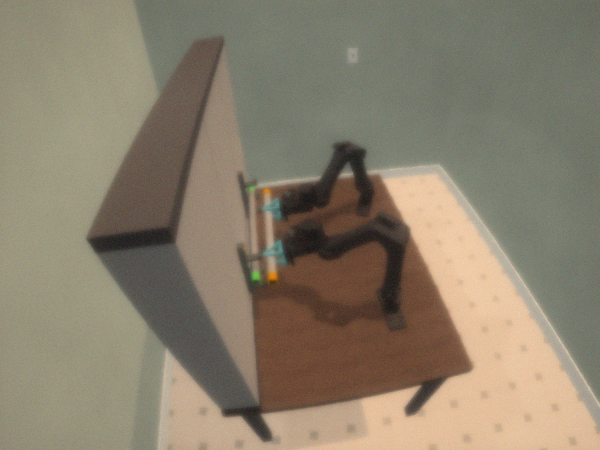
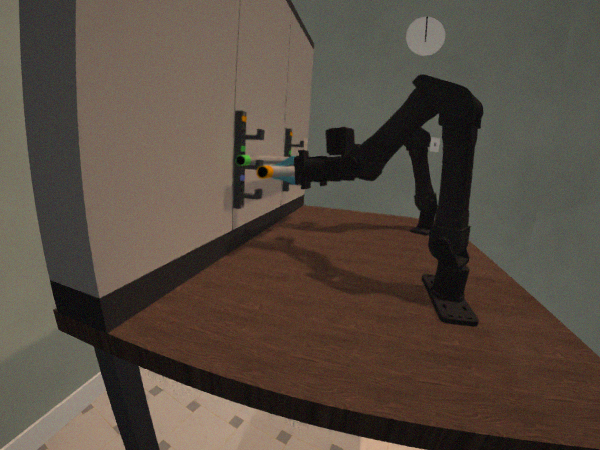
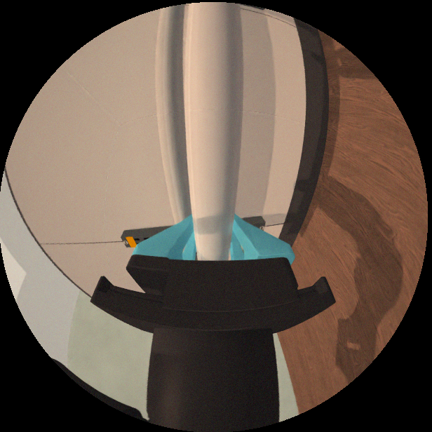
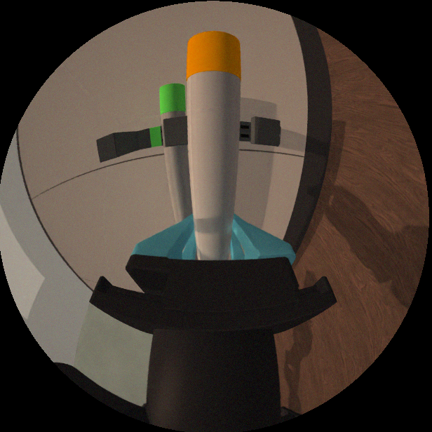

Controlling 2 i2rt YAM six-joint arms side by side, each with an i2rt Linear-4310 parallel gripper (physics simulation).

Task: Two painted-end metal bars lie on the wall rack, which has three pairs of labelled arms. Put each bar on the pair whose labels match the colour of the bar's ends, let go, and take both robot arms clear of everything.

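Places are measured from the left arm's base along level axes (x ahead, y left, z up), in metres.
Where they show: left gripper, fingertip midpoint: [image 1: 264, 257]; right gripper, fingertip midpoint: [image 1: 262, 211]; left arm's base at its link origin: [image 1: 390, 308] [image 2: 445, 298]; right arm's base at its link origin: [image 1: 365, 203] [image 2: 424, 229].
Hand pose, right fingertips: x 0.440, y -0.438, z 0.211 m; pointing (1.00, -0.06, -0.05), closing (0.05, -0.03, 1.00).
Things, the pixels of their centre, and the offset from my right fingertips. "spot": a spot on its surface instead. Level surfaces: height alone.
- orange-ended bar at the middle of its body: [image 2: 294, 171] [image 1: 269, 230] 0.120 m left, 0.016 m back, 0.004 m up
- green-ended bar at the middle of its body: [image 2: 277, 160] [image 1: 253, 227] 0.128 m left, 0.044 m ahead, 0.036 m up
- orange label at a spot on its surface: [image 2: 244, 118] spot: 0.329 m left, 0.071 m ahead, 0.140 m up
- blue label at a spot on its surface: [image 2: 242, 178] spot: 0.330 m left, 0.071 m ahead, 0.012 m down
- rack's far strip at a spot on its surface: [image 2: 288, 137] spot: 0.068 m right, 0.066 m ahead, 0.123 m up
- wooden table at its surface level: 0.211 m down
The orange-ended bar [image 1: 270, 230] [image 2: 265, 171] [image 3: 212, 125] [image 4: 213, 125] is held level, out in front of the rack's arm tips. The left gripper [image 1: 271, 251] [image 2: 287, 170] [image 3: 213, 235] and the right gripper [image 1: 271, 207] [image 4: 213, 235] are both shut on it. The green-ended bar [image 1: 254, 230] [image 2: 243, 160] [image 3: 172, 100] [image 4: 172, 97] lies behind it on the middle, green-labelled pair. The rack's near strip [image 2: 239, 135] has an orange label [image 2: 244, 118] by the top arm [image 2: 254, 135] and a blue label [image 2: 242, 178] by the bottom arm [image 2: 252, 194]. These two arms are empty.
The rack's far strip [image 2: 288, 137] [image 4: 135, 137] also bears arms. The upright panel [image 1: 215, 200] [image 2: 160, 125] stands behind the rack, along the edge of the wooden table [image 1: 325, 360] [image 2: 360, 350]. Both robot arms reach in from the table's other side.
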